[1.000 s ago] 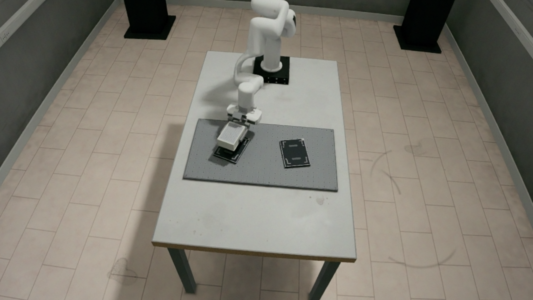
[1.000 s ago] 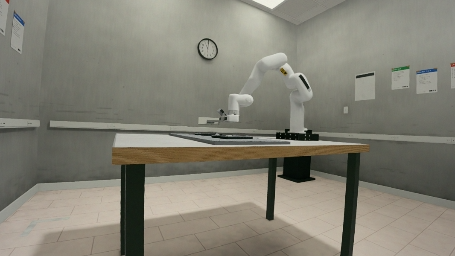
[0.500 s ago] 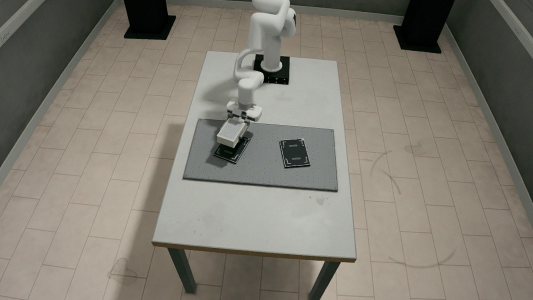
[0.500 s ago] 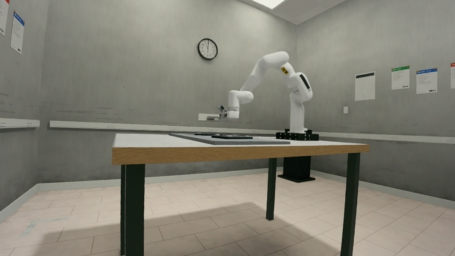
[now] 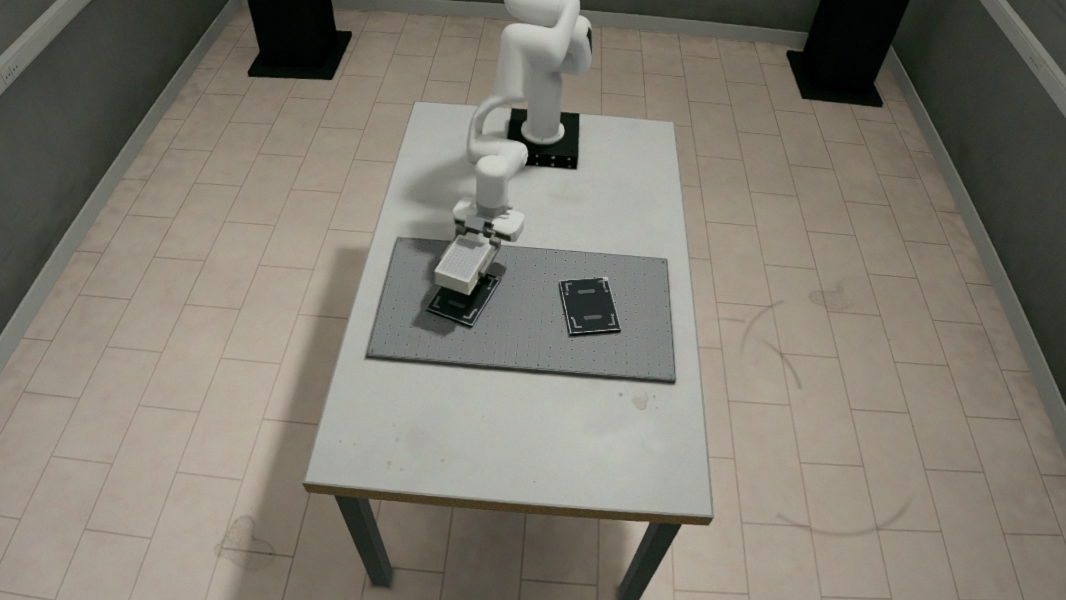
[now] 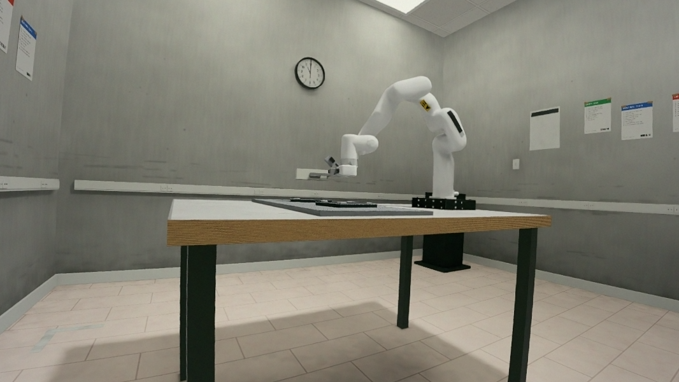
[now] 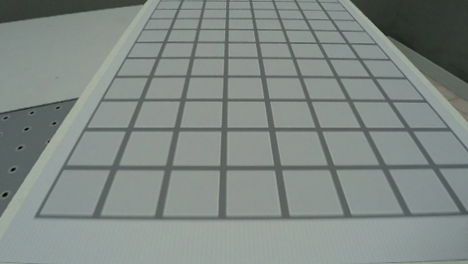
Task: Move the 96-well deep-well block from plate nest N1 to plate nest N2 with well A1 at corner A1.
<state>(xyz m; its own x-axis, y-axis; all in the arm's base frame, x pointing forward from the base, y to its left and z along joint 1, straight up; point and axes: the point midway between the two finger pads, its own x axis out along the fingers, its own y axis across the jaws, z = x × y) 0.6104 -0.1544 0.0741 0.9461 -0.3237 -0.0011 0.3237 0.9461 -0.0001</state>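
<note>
The grey perforated baseplate is 20 mm ahead of my hand, 150 mm to the left of it and 120 mm below it. The rest, counted from my hand: white 96-well deep-well block: 10 mm ahead.
</note>
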